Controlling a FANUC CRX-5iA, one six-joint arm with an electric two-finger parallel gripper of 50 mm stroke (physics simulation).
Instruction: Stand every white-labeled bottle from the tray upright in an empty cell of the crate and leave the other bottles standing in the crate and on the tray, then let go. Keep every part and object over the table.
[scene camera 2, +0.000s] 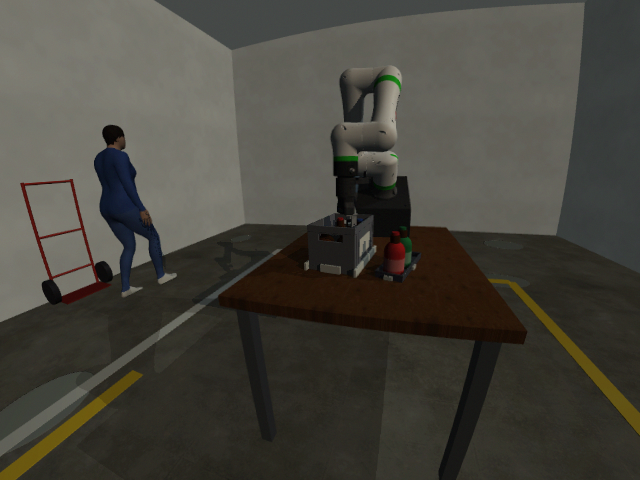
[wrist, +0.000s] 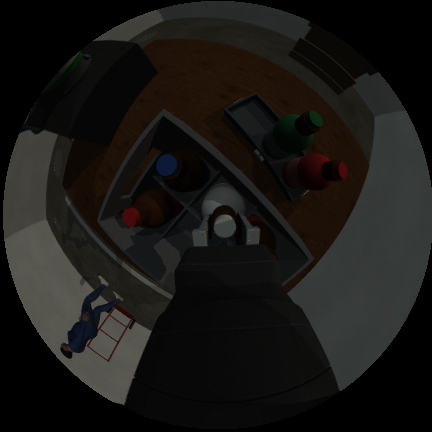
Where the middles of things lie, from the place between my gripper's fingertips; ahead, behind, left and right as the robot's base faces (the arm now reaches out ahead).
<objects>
Right now the white-labeled bottle (wrist: 222, 200) is 10 mm behind my hand, 10 mm to the left of it and 50 mm below it. The rest, counted from my hand: green bottle (wrist: 292, 133) (50 mm ahead, 190 mm to the left, 60 mm below).
</objects>
